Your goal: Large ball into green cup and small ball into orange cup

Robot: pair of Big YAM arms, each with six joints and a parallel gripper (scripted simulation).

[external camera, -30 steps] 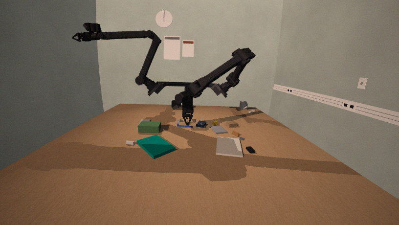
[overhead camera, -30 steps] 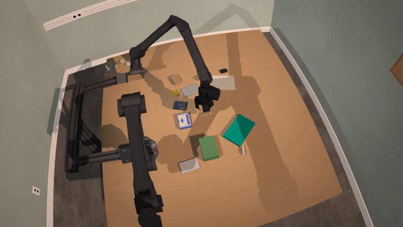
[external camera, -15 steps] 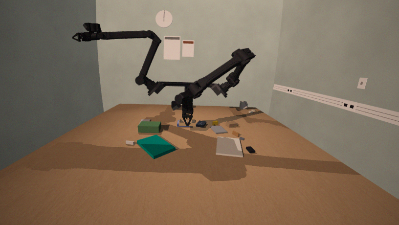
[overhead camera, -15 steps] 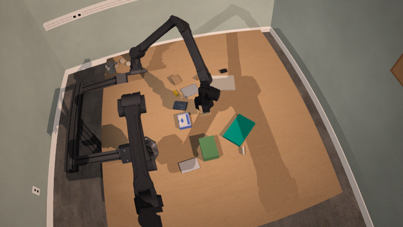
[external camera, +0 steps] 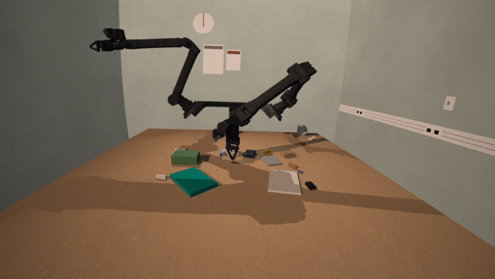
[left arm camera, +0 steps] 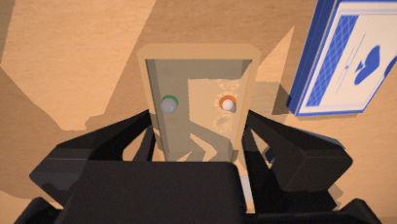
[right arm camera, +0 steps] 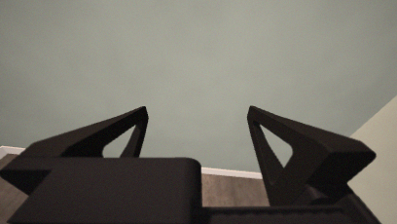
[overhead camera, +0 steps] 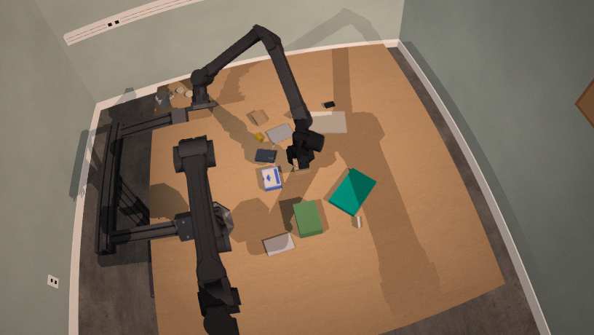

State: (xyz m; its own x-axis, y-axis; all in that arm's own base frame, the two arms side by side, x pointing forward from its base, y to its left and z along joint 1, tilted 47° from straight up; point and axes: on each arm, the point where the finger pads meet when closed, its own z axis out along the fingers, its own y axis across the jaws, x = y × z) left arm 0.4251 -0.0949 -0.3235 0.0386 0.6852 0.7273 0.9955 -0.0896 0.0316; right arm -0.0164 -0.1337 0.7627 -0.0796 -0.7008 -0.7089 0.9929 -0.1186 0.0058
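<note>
Now: left hand 14 cm past the blue-and-white box, 4 cm above it and 2 cm to the left of it. The rest, counted from my left hand: grey pad (23 cm to the left, 5 cm below, 5 cm behind); covered wooden puzzle (1 cm below); navy block (15 cm behind, 11 cm to the left, 4 cm below).
</note>
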